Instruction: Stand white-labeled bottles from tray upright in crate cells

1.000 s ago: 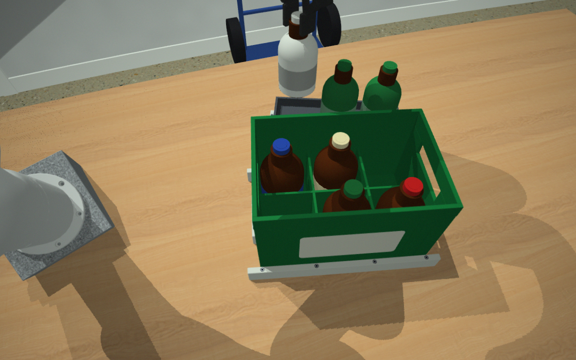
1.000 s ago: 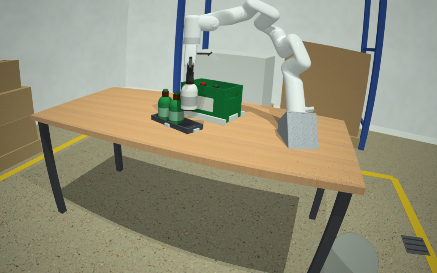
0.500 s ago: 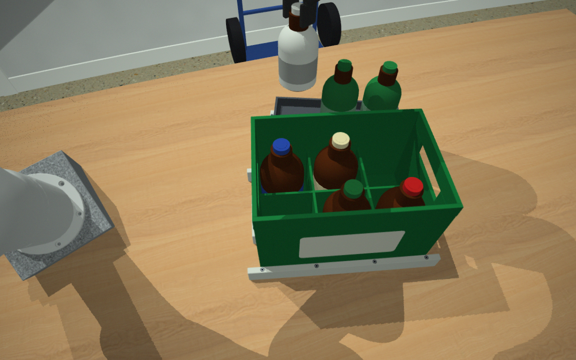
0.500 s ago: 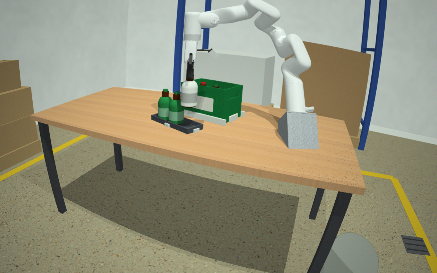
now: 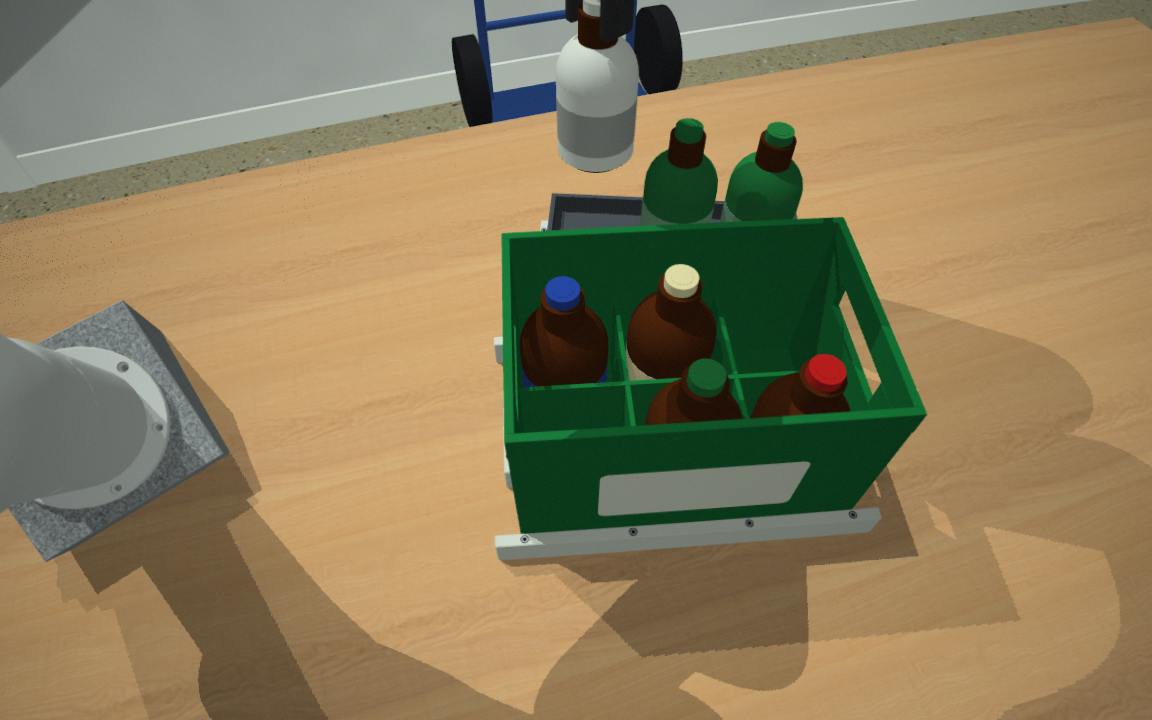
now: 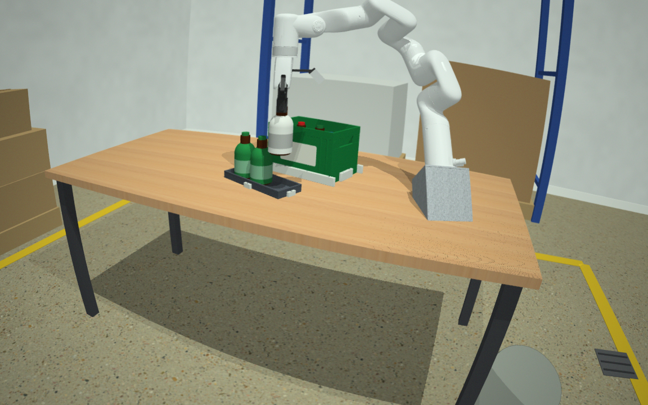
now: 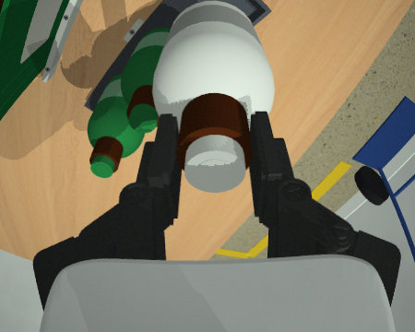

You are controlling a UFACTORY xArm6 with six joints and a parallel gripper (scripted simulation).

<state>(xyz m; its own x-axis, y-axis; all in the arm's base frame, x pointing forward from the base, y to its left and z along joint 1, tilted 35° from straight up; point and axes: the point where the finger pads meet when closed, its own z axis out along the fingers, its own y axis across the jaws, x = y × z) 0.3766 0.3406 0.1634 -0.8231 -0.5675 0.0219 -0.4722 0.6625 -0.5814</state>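
Right now the white-labeled bottle is 70 mm below my hand. The rest, counted from my hand: green bottle (190 mm below, 80 mm ahead, 30 mm to the right); then brown bottle (200 mm to the right, 180 mm below, 70 mm behind); then dark tray (260 mm below, 80 mm ahead, 20 mm to the right).
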